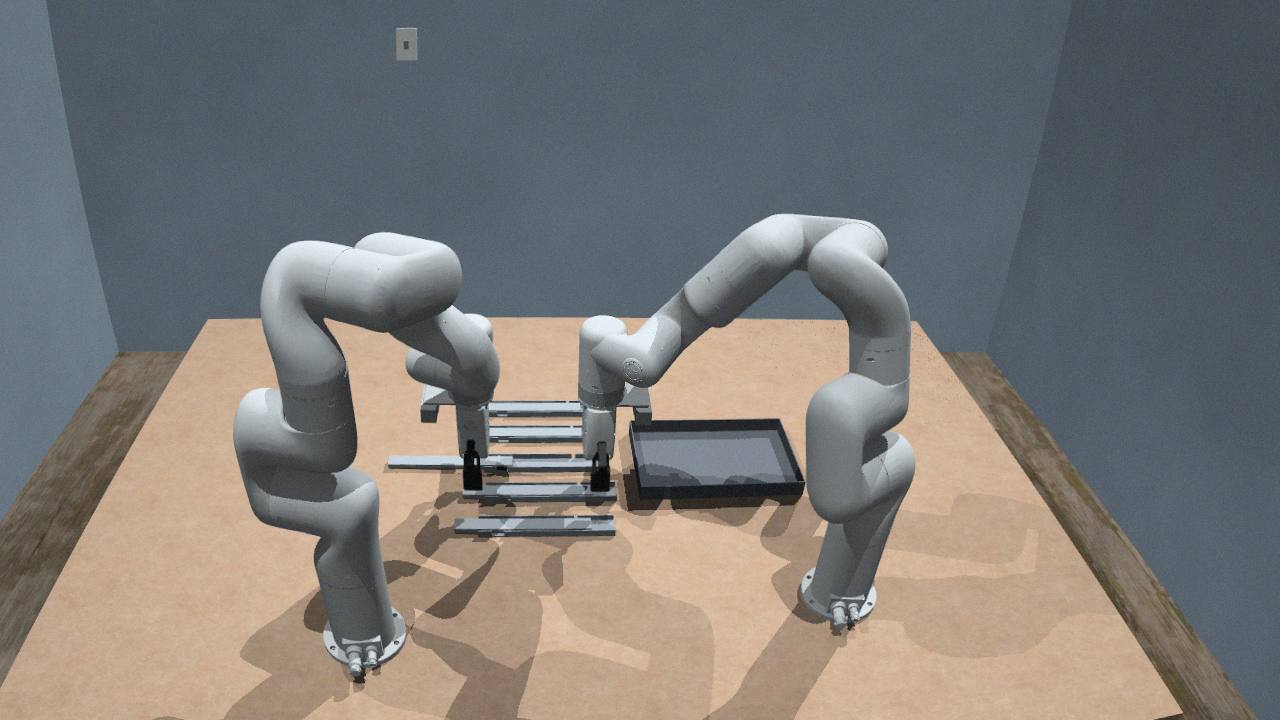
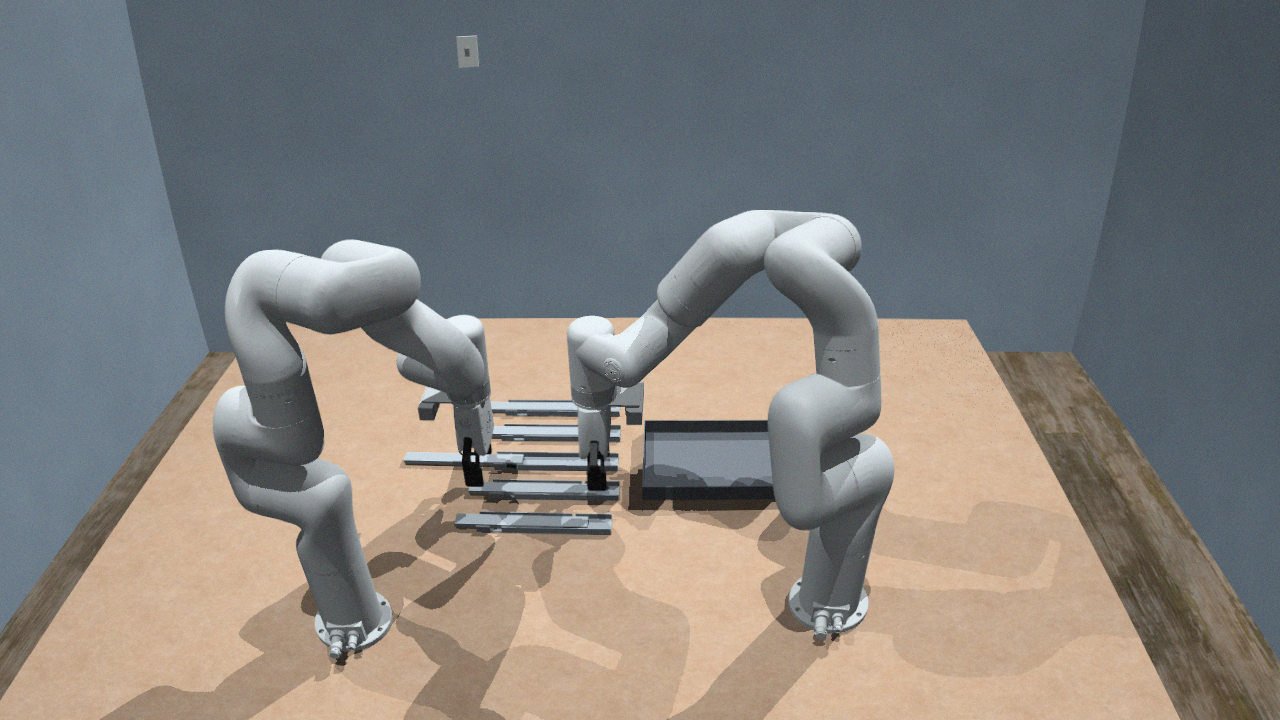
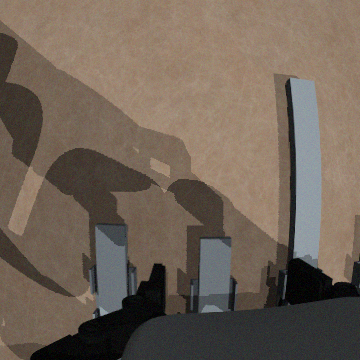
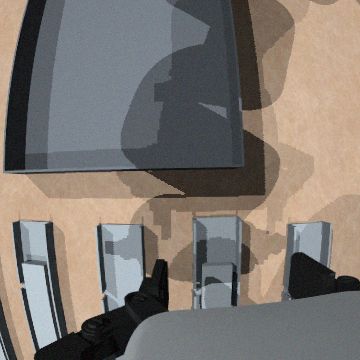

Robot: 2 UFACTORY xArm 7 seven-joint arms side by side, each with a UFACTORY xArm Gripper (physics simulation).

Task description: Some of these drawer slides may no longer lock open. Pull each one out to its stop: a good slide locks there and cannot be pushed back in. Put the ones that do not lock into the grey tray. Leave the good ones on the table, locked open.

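Frame: origin at the left arm's base, x ahead, y left, z up, level; metres.
Seen in the pictures: left gripper, fingertip midpoint: (image 1: 474,472) (image 2: 479,469) (image 3: 227,282); right gripper, fingertip midpoint: (image 1: 597,473) (image 2: 599,472) (image 4: 230,277); left arm's base, origin of the base link: (image 1: 365,635) (image 2: 354,621); right arm's base, origin of the base link: (image 1: 837,594) (image 2: 828,603).
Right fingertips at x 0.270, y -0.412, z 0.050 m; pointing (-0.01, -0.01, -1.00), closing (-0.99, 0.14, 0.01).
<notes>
Pixels of each thing's top centre, then the offset from my right fingertips to it.
- nearest slide, middle of its top: (image 3: 116,342) (image 1: 522,523) (image 2: 520,520) dx -0.065, dy +0.142, dz -0.038 m
- grey tray, middle of its top: (image 2: 725,451) (image 1: 715,450) dx +0.053, dy -0.235, dz -0.020 m
Several steel drawer slides lie parallel. The middle slide (image 1: 411,462) (image 2: 434,459) (image 3: 306,170) (image 4: 120,240) is extended toward the left. The second-nearest slide (image 1: 537,490) (image 2: 537,489) (image 3: 215,265) (image 4: 217,252) is pushed in. My left gripper (image 1: 472,484) (image 2: 472,481) (image 3: 227,282) is open above its left end, and my right gripper (image 1: 600,486) (image 2: 597,484) (image 4: 230,277) is open above its right end. The nearest slide (image 1: 537,525) (image 2: 537,522) (image 3: 111,265) and two far slides, one (image 1: 537,408) (image 2: 537,407) behind the other (image 1: 537,433) (image 2: 554,432), look pushed in. No slide shows in the grey tray (image 1: 716,491) (image 2: 707,492) (image 4: 125,169).
A grey raised bar (image 1: 639,399) (image 2: 633,396) stands behind the slides, partly hidden by my arms. The tray's dark walls rise close to the slides' right ends. Neighbouring slides lie close on both sides of the one under my grippers.
</notes>
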